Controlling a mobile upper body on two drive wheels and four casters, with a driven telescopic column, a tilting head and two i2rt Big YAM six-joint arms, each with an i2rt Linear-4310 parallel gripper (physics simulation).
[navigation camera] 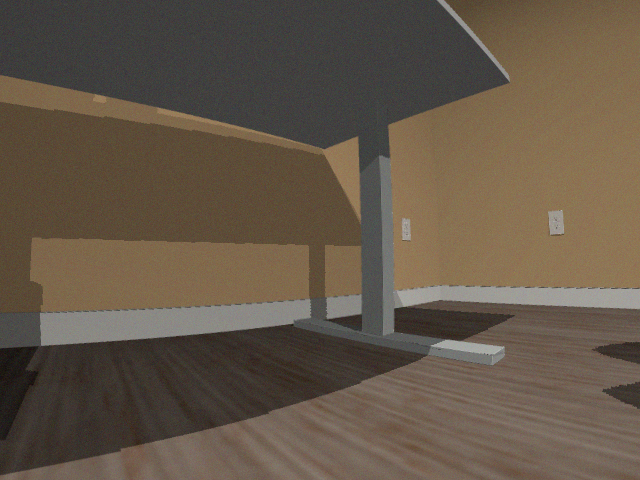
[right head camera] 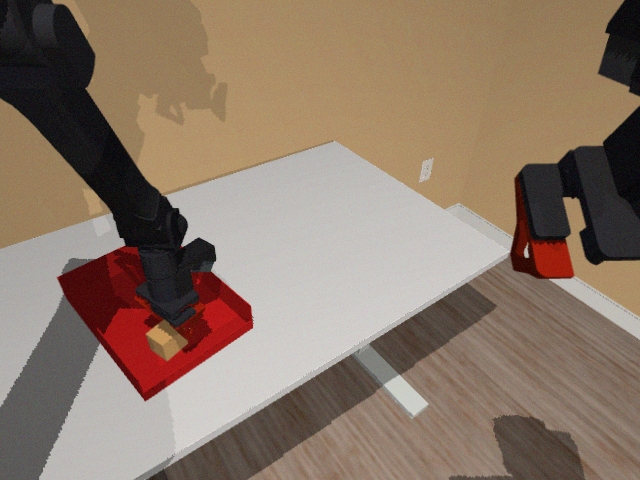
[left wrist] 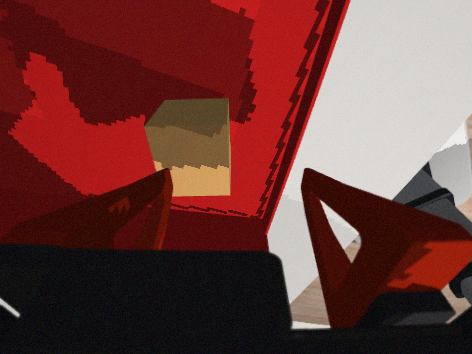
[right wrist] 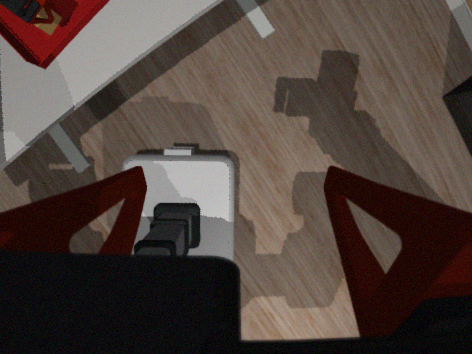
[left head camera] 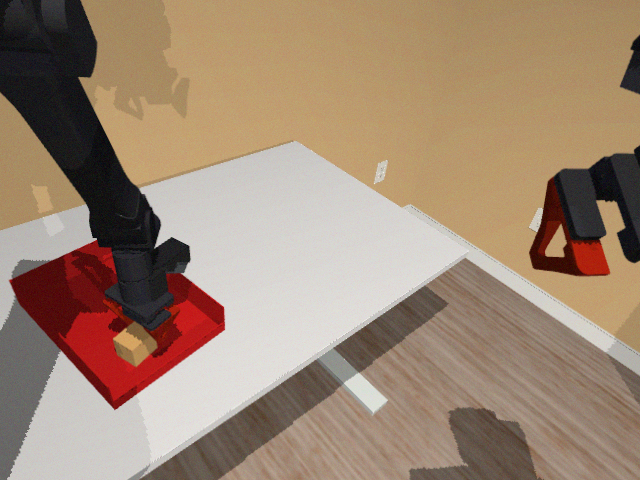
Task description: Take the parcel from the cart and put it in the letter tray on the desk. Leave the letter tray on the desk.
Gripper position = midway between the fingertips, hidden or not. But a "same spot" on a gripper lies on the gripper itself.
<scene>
My right gripper shows in the right head camera view, in the right wrist view (235,176) and in the left head camera view; in the navigation camera view it is out of frame, in the left wrist view it is out of frame. One and the same spot on my right gripper: (right head camera: 542,222) is (left head camera: 581,223).
</scene>
